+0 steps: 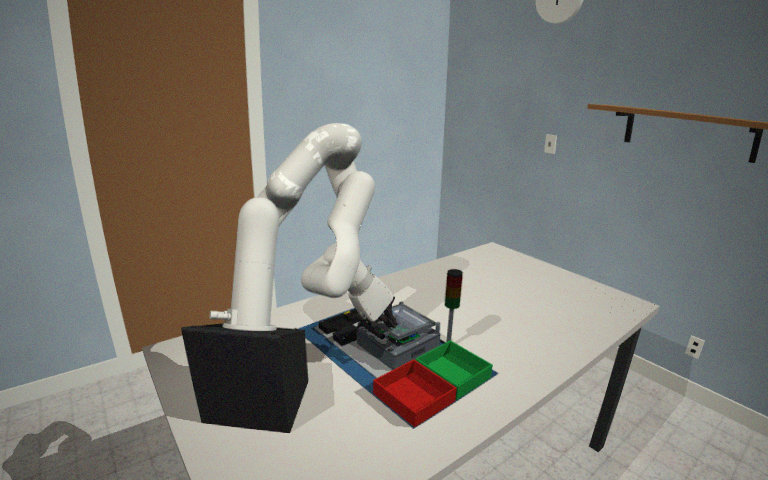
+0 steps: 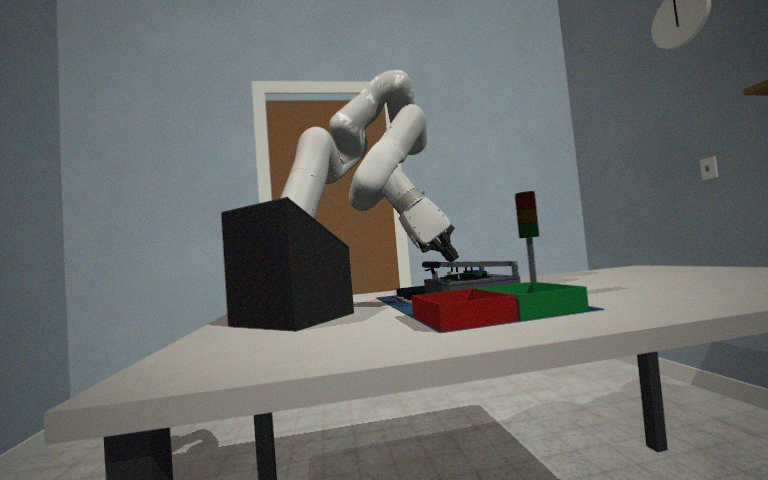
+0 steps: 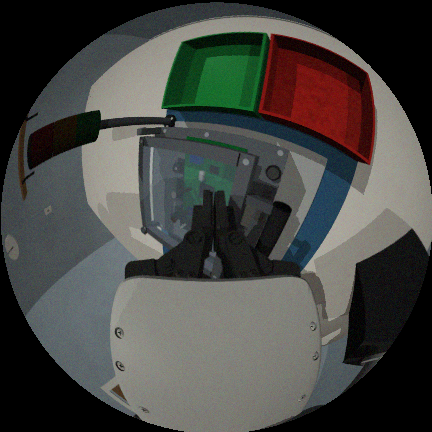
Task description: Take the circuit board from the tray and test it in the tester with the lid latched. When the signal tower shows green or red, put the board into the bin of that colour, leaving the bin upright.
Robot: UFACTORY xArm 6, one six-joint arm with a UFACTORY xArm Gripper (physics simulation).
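Frame: origin at the arm's base, x ahead, y left, z up, level; centimetres.
Seen in the pictures: gripper, between the fingertips: (image 1: 393, 325) (image 2: 454, 259) (image 3: 212, 203); arm's base, origin of its link: (image 1: 249, 328) (image 2: 289, 230).
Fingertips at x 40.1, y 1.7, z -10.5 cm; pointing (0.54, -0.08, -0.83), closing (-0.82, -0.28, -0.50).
Pixels of each thing's top centre, then the offset from my fingertips to it. "*": a spot on its surface instead.
- grey tester, a spot on its surface: (image 2: 472, 283) * dx +2.4, dy -5.6, dz -5.6 cm
- signal tower, a spot on its surface: (image 3: 65, 137) (image 2: 517, 218) (image 1: 446, 292) * dx +15.3, dy -3.5, dz +8.8 cm
- red bin, centre of its top: (image 3: 326, 79) (image 2: 458, 295) (image 1: 414, 384) dx -3.8, dy -18.4, dz -6.3 cm
- green bin, centre of its top: (image 3: 208, 61) (image 2: 526, 287) (image 1: 454, 361) dx +10.9, dy -15.2, dz -6.3 cm
- low black object, a spot on its surface: (image 1: 335, 324) * dx -9.4, dy +21.8, dz -9.3 cm
- black cylinder, a spot on its surface: (image 3: 275, 227) * dx -5.4, dy -1.4, dz +0.0 cm
- tower's pole, a spot on its surface: (image 2: 531, 260) (image 1: 451, 322) * dx +17.3, dy -4.2, dz -1.5 cm
The circuit board (image 1: 403, 337) (image 2: 467, 275) (image 3: 220, 177) sits in the grey tester (image 1: 416, 353) (image 2: 472, 283), under its clear lid (image 1: 416, 318) (image 2: 481, 263) (image 3: 160, 195). The lid looks roughly level above the board; I cannot tell whether it is latched. My gripper (image 1: 394, 324) (image 2: 453, 258) (image 3: 212, 203) is shut and empty, its fingertips at or just above the lid. The signal tower (image 1: 453, 289) (image 2: 527, 215) (image 3: 65, 137) looks unlit. The red bin (image 1: 413, 390) (image 2: 467, 311) (image 3: 320, 95) and green bin (image 1: 455, 365) (image 2: 552, 302) (image 3: 220, 80) are upright and look empty.
A low black object (image 1: 335, 324), possibly the tray, lies beside the tester. A black cylinder (image 3: 275, 227) shows beside the lid. The tower's pole (image 1: 450, 325) (image 2: 531, 260) stands close behind the green bin. The black arm base (image 1: 246, 379) (image 2: 286, 271) stands at the left.
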